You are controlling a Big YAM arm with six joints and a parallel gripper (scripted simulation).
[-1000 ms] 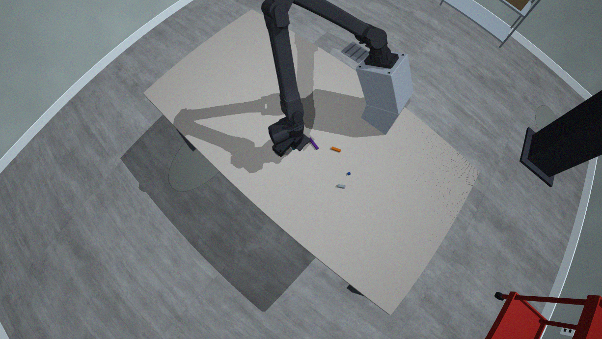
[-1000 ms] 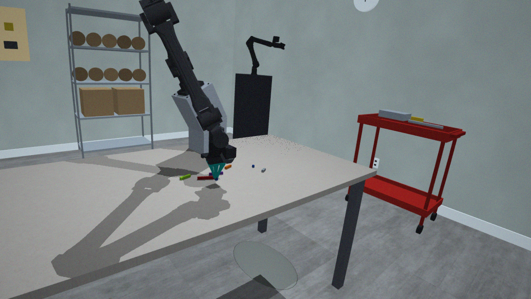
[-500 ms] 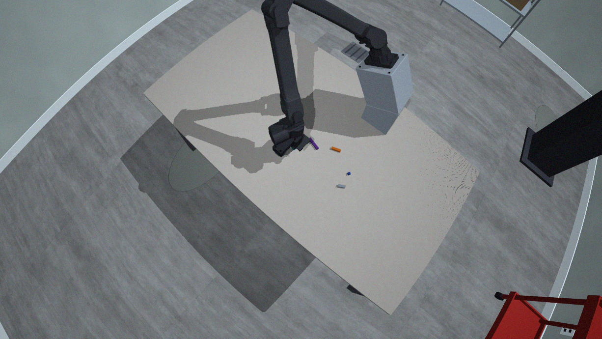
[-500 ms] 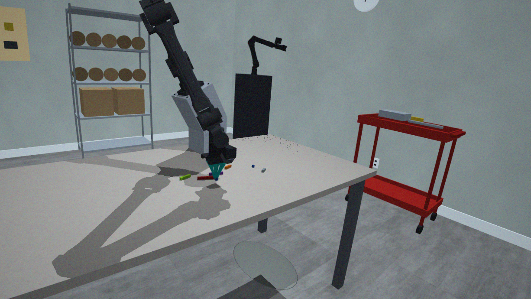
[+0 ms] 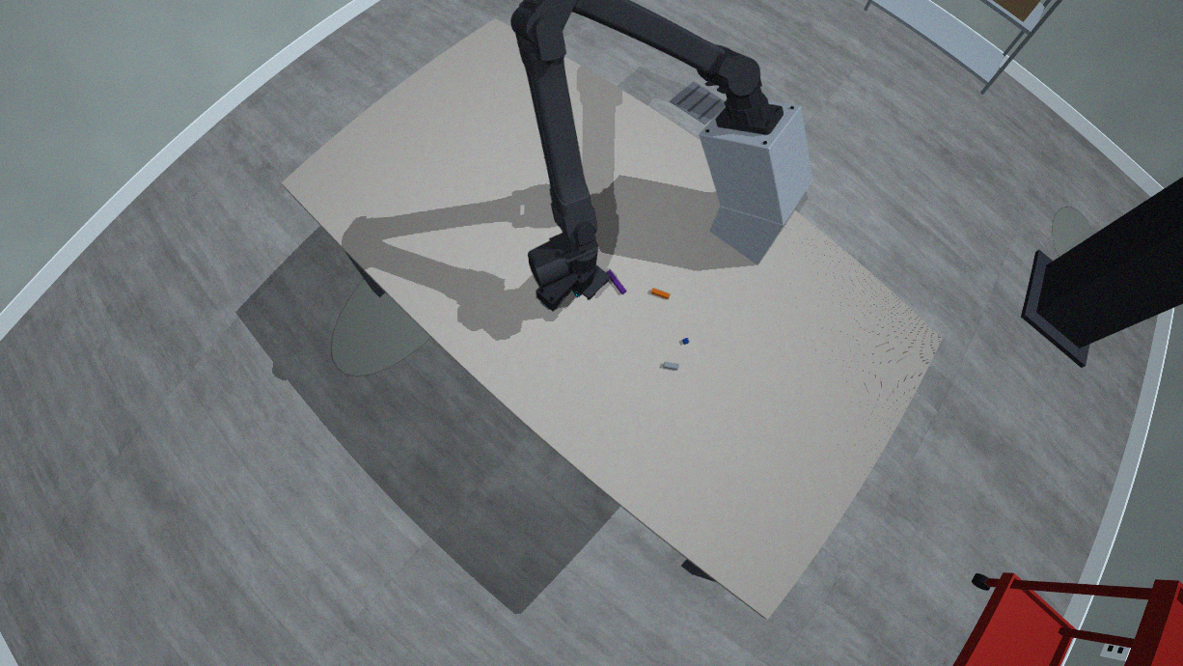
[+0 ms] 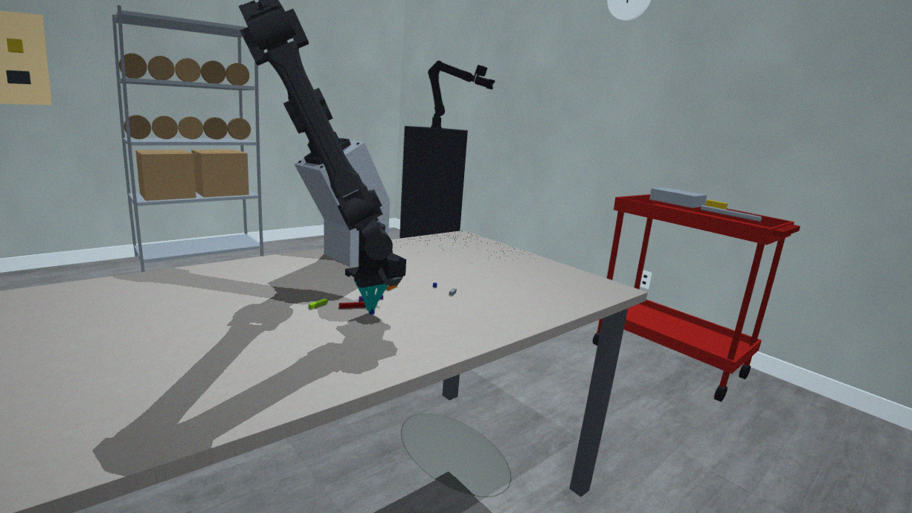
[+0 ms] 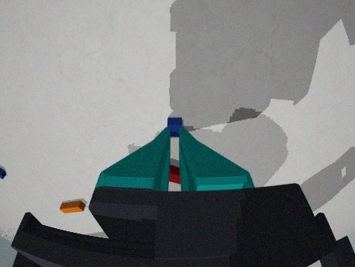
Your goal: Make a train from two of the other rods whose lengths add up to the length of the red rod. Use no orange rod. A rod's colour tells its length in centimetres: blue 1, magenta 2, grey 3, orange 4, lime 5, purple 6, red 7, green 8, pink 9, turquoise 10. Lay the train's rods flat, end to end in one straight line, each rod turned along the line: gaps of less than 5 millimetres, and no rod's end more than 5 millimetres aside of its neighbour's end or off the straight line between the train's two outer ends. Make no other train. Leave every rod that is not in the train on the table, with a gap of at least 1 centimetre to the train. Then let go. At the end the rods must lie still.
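Right now the red rod is 50 mm behind my hand, 10 mm to the right of it and 10 mm below it. From my hand the other things lie so: lime rod: 110 mm behind, 70 mm to the right, 10 mm below; orange rod: 140 mm to the left, 100 mm behind, 10 mm below; purple rod: 70 mm behind, 50 mm to the left, 10 mm below.
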